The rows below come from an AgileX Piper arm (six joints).
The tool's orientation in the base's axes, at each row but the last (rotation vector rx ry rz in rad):
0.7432 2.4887 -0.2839
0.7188 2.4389 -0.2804
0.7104 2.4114 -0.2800
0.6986 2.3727 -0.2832
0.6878 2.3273 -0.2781
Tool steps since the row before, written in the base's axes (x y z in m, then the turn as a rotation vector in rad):
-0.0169 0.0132 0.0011 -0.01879 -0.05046 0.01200
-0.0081 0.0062 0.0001 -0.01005 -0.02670 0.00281
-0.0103 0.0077 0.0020 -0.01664 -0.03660 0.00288
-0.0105 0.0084 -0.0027 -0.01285 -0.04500 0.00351
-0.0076 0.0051 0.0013 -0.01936 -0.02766 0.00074
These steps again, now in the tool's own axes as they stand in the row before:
0.0174 0.0014 -0.0125 -0.01578 -0.05285 -0.00107
0.0082 0.0007 -0.0060 -0.00621 -0.02789 0.00226
0.0090 0.0007 -0.0094 -0.00600 -0.03978 0.00246
0.0120 0.0013 -0.0065 -0.01233 -0.04474 0.00702
0.0059 0.0001 -0.0071 0.00054 -0.03375 -0.00101

